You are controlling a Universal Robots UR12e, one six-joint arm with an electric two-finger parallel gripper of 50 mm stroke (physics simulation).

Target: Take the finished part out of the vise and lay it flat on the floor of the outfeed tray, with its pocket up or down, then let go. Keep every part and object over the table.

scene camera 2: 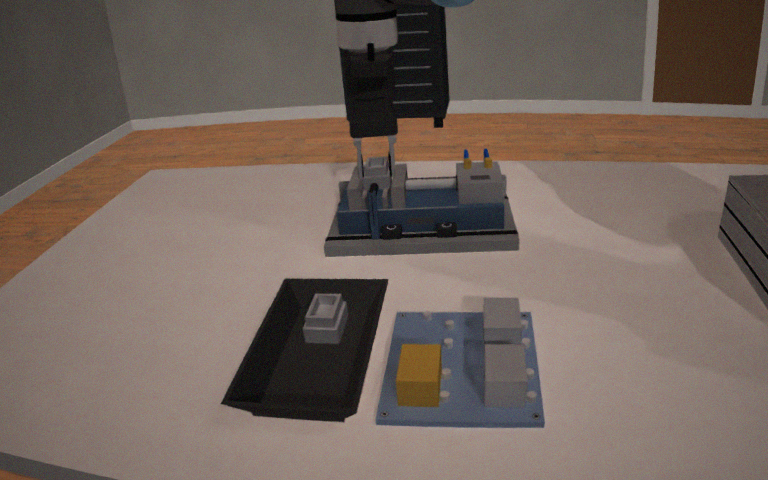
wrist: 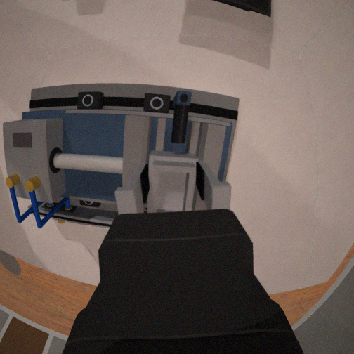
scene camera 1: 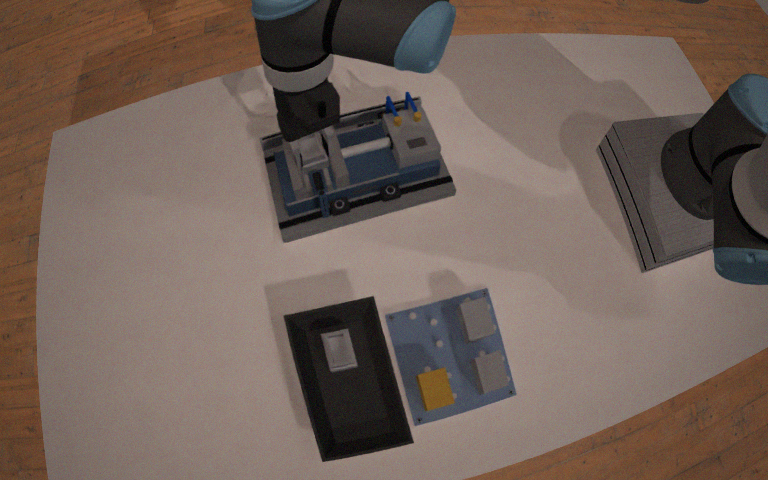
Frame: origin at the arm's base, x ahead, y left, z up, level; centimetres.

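Seen in the pictures: gripper, between the fingertips: (scene camera 2: 376, 175) (scene camera 1: 312, 156); arm's base, origin of its link: (scene camera 1: 696, 175).
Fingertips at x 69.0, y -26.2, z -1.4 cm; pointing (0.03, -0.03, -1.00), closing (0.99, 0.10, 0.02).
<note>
Offsets run from my fingertips to a thing's top centre. "spot": to the spot under its first point.
The finished part {dx +0.0, dy -1.3, dz +1.9 cm} (scene camera 1: 313, 159) (scene camera 2: 376, 177) (wrist: 172, 175), light grey with a rectangular pocket facing up, stands upright between the jaws of the vise {dx -6.8, dy -0.3, dz +0.2 cm} (scene camera 1: 370, 164) (scene camera 2: 421, 219) (wrist: 95, 135). My gripper (scene camera 1: 311, 152) (scene camera 2: 376, 168) (wrist: 172, 173) points down over the vise and is shut on the part, one finger on each side. The part's lower portion is hidden between the jaws. The black outfeed tray (scene camera 1: 382, 370) (scene camera 2: 266, 339) is in front of the vise, and part of its edge shows at the top of the wrist view.
Another grey pocketed part {dx +6.0, dy +28.6, dz -5.0 cm} (scene camera 1: 339, 350) (scene camera 2: 325, 322) lies in the tray's rear half, pocket up. A blue plate {dx -10.0, dy +35.6, dz -8.9 cm} (scene camera 1: 407, 350) (scene camera 2: 464, 367) right of the tray bears two grey blocks and a yellow block {dx -5.2, dy +39.5, dz -5.3 cm} (scene camera 1: 435, 389) (scene camera 2: 419, 373). A blue-and-black post {spot: dx +0.7, dy +6.6, dz +0.2 cm} (scene camera 1: 320, 192) (scene camera 2: 373, 209) (wrist: 180, 120) rises at the vise's front.
</note>
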